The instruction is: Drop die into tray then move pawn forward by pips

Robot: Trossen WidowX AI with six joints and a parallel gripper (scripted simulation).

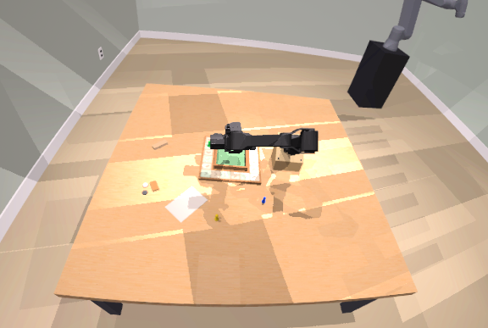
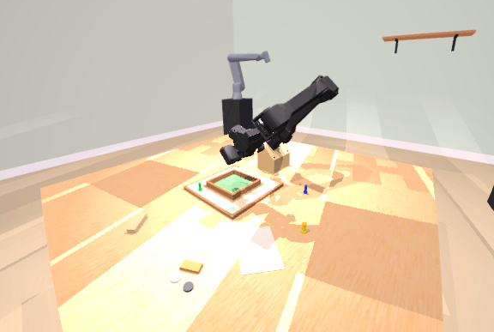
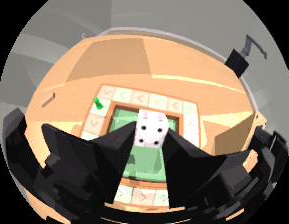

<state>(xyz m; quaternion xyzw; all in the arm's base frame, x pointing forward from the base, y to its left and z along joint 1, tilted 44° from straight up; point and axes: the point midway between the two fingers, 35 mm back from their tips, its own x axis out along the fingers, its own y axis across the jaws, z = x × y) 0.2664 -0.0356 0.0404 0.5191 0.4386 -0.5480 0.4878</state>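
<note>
The grey die is right at my gripper tip. Also, from my gripper tip: dice tray (110 mm below); blue pawn (250 mm to the left, 120 mm behind, 110 mm below); green pawn (110 mm ahead, 90 mm below, 80 mm to the right).
</note>
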